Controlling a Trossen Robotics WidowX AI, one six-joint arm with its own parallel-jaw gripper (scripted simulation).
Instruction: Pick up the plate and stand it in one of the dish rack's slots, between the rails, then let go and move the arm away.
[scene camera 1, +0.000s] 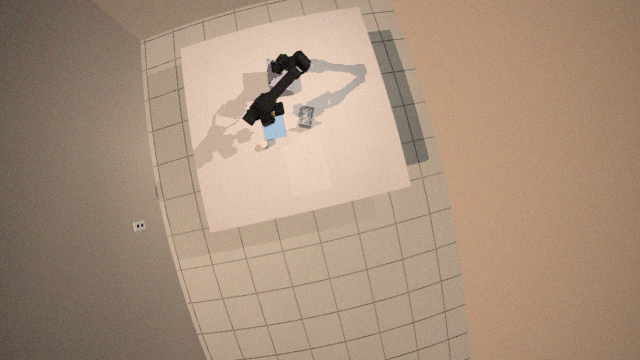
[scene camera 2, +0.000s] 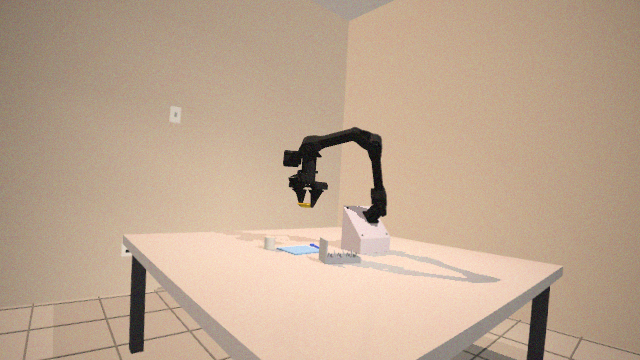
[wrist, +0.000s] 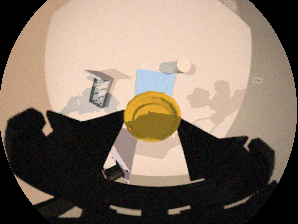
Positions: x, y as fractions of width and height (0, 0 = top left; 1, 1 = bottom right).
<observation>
My gripper (scene camera 2: 0.48, 0.57) holds a yellow plate (wrist: 0.51, 0.52). Also in view: a light blue mat (wrist: 0.53, 0.36).
My gripper shows as well in the wrist view (wrist: 0.51, 0.52).
</observation>
